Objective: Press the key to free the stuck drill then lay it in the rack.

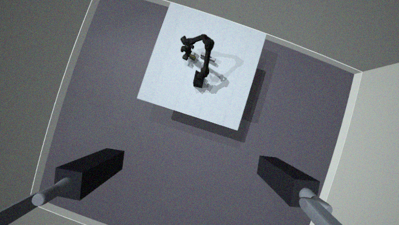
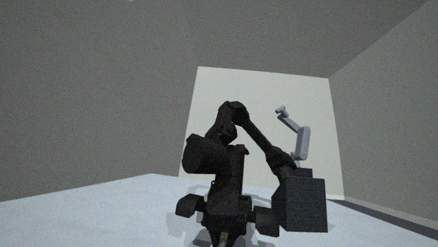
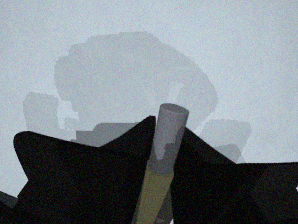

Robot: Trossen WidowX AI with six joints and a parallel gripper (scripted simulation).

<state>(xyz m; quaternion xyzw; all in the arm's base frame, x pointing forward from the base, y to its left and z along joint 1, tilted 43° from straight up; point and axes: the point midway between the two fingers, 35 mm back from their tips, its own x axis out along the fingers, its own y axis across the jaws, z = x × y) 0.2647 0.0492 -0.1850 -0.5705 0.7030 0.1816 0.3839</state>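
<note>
The drill lies 10 mm behind my gripper tip, 40 mm to the right of it and 40 mm above it. From my gripper tip the other things lie so: dark key: 10 mm behind, 260 mm to the right, 50 mm above; then olive rack: 20 mm behind, 50 mm to the right, 10 mm above; then long grey block: 230 mm to the right, 40 mm above.
</note>
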